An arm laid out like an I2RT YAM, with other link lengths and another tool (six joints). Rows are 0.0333 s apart.
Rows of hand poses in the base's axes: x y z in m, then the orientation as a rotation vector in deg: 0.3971 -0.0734 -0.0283 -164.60 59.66 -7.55; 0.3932 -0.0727 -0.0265 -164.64 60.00 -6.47; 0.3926 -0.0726 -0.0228 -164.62 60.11 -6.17; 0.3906 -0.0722 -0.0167 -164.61 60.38 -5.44; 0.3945 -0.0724 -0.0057 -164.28 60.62 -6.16; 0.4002 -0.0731 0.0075 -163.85 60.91 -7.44; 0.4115 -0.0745 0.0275 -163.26 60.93 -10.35; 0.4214 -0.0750 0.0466 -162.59 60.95 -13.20; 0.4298 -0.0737 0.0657 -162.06 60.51 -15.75; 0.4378 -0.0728 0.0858 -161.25 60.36 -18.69; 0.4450 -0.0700 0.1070 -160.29 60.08 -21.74; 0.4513 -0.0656 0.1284 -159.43 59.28 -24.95; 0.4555 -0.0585 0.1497 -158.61 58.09 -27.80; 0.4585 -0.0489 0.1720 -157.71 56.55 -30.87; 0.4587 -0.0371 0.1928 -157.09 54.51 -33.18; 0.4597 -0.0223 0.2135 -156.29 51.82 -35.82; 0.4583 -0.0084 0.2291 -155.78 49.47 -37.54; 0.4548 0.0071 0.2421 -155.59 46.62 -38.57; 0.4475 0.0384 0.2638 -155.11 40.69 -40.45; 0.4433 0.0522 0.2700 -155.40 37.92 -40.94; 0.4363 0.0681 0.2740 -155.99 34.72 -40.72; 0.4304 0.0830 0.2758 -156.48 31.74 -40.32; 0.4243 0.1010 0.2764 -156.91 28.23 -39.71
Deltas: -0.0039 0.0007 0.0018 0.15 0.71 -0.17; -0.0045 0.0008 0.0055 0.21 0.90 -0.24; -0.0065 0.0012 0.0116 0.33 1.37 -0.39; -0.0026 0.0010 0.0226 0.37 0.86 -0.62; 0.0031 0.0003 0.0358 0.33 -0.01 -0.92; 0.0144 -0.0011 0.0558 0.06 -1.95 -1.13; 0.0243 -0.0016 0.0749 -0.17 -3.87 -1.35; 0.0327 -0.0003 0.0940 -0.34 -5.63 -1.25; 0.0407 0.0006 0.1141 -0.52 -7.67 -1.41; 0.0479 0.0034 0.1353 -0.62 -9.84 -1.51; 0.0542 0.0078 0.1567 -0.77 -12.14 -1.28; 0.0584 0.0149 0.1780 -0.78 -14.28 -0.77; 0.0614 0.0245 0.2003 -0.76 -16.63 -0.06; 0.0616 0.0363 0.2211 -0.62 -18.51 1.06; 0.0626 0.0511 0.2418 -0.36 -20.75 2.57; 0.0612 0.0650 0.2574 -0.10 -22.30 3.95; 0.0577 0.0805 0.2704 0.25 -23.40 5.77; 0.0504 0.1118 0.2921 1.01 -25.54 9.58; 0.0462 0.1256 0.2983 1.04 -26.07 11.47; 0.0392 0.1415 0.3023 1.16 -26.11 13.74; 0.0333 0.1564 0.3041 1.36 -26.04 15.86; 0.0272 0.1744 0.3047 1.72 -25.93 18.34
